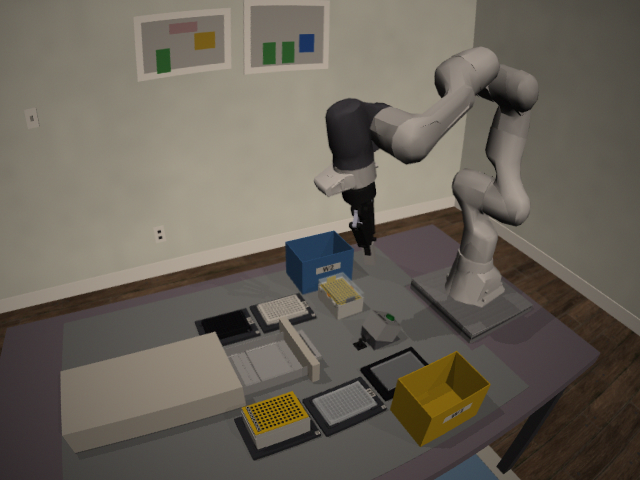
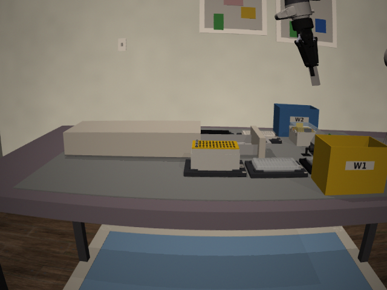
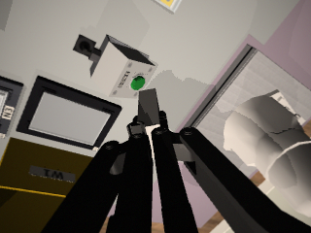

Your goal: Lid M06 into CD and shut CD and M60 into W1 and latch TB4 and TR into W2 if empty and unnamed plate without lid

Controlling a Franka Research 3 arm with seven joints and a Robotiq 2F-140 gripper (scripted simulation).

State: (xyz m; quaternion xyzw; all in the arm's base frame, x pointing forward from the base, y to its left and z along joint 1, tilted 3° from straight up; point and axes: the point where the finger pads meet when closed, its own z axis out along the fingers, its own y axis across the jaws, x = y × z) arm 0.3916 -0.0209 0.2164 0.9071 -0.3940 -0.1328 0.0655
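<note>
My hand is 26 cm above the black nest, 19 cm to the right of it and 1 cm past it. Round my hand: green key DONE (20 cm below, 6 cm behind, 4 cm to the left); white plate (25 cm below, 17 cm to the right, 17 cm ahead); tip box TB4 (22 cm below, 14 cm to the right, 1 cm behind).
</note>
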